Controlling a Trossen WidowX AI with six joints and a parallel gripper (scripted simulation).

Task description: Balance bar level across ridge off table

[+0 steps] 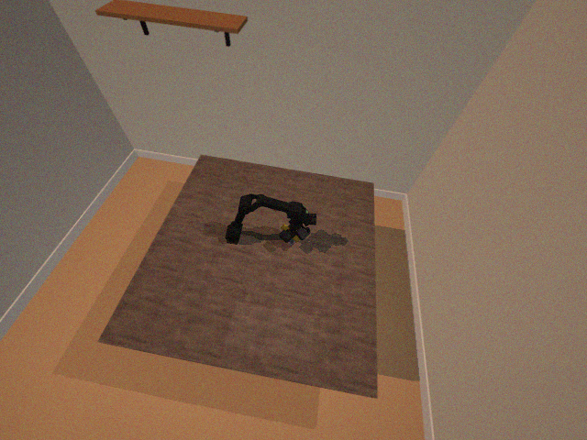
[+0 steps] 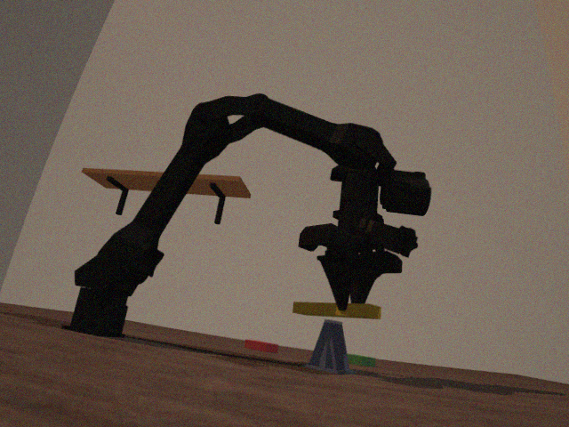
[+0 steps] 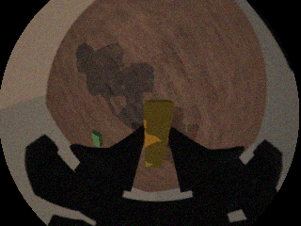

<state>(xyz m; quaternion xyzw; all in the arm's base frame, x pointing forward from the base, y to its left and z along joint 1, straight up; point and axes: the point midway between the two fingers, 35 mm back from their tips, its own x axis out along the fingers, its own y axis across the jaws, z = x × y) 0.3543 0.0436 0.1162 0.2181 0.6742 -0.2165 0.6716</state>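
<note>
My gripper tip is now 20 mm to the right of the yellow bar and 20 mm past it. Also, from my gripper tip: small red block: 240 mm to the left, 170 mm behind, 70 mm below; then small green block: 250 mm to the left, 70 mm below, 30 mm ahead.
</note>
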